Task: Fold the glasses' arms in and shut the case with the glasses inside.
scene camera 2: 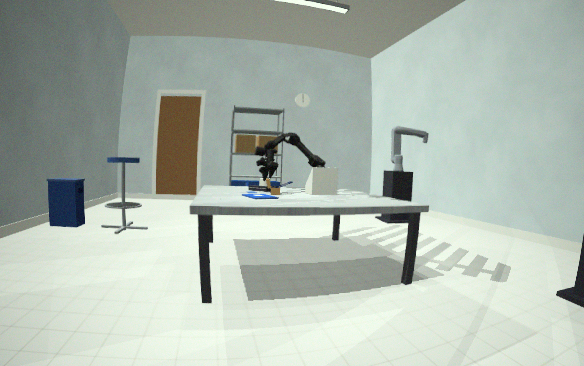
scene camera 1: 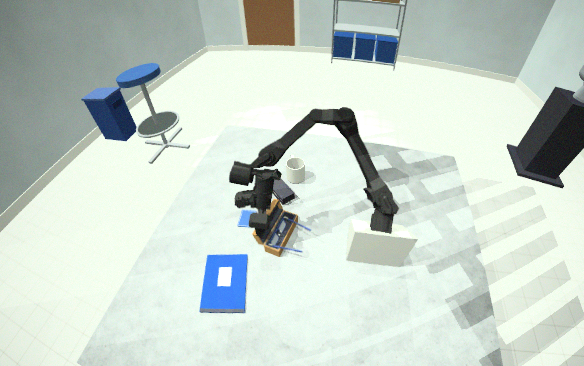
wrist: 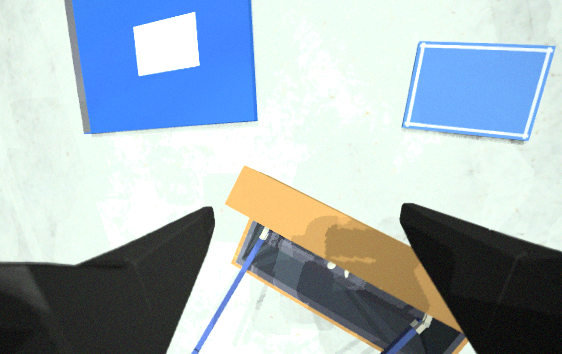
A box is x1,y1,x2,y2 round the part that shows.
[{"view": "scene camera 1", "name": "gripper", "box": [234,187,272,235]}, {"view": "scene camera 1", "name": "blue book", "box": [199,254,247,312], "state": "on the table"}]
